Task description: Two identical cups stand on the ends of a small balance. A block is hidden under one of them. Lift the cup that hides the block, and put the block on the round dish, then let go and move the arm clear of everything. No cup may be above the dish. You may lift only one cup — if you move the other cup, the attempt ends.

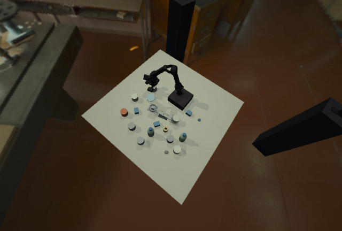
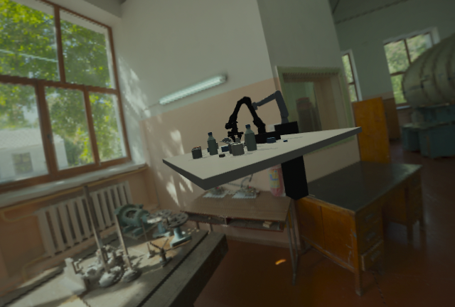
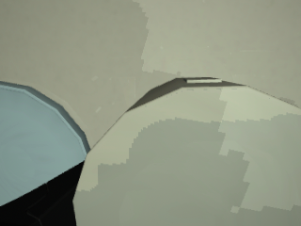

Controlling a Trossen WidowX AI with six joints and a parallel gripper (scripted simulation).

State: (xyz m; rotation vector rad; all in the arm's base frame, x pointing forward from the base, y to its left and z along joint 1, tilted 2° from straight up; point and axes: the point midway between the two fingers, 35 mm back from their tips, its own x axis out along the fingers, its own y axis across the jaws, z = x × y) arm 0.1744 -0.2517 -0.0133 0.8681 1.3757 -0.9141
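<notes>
The round light-blue dish is 90 mm ahead of my gripper tip, 60 mm to the left of it and 20 mm below it. The rest, counted from my gripper tip: small balance (120 mm ahead, 330 mm to the left, 10 mm above); then orange cylinder (430 mm ahead, 30 mm to the left, 10 mm above).
</notes>
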